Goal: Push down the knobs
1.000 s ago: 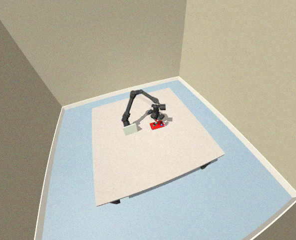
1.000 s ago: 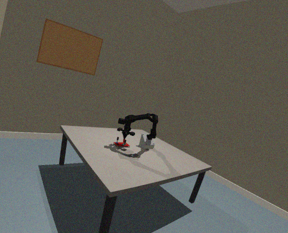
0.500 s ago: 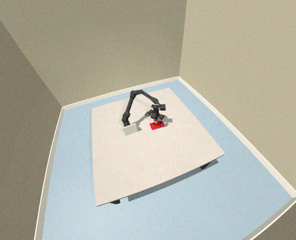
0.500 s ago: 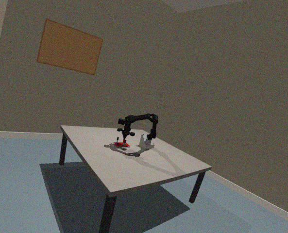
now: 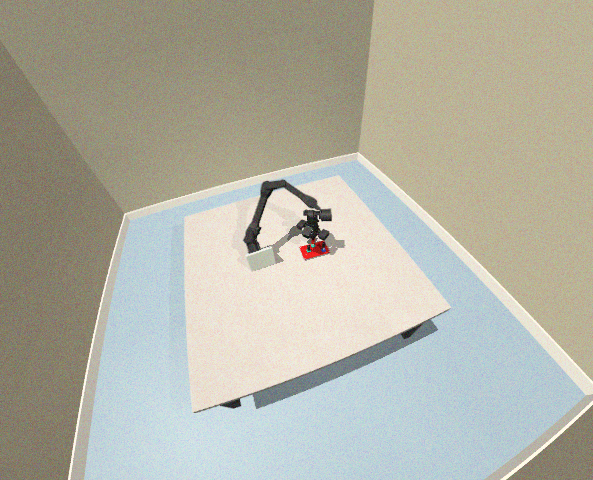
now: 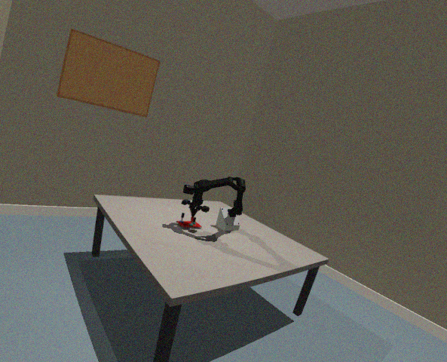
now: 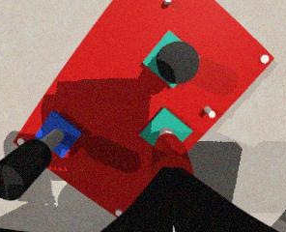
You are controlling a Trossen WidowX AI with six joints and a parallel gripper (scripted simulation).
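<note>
The red knob lies 1 cm below my gripper tip. The rest, counted from my gripper tip: teal potentiometer (4 cm behind, 2 cm to the right, 4 cm below).
</note>
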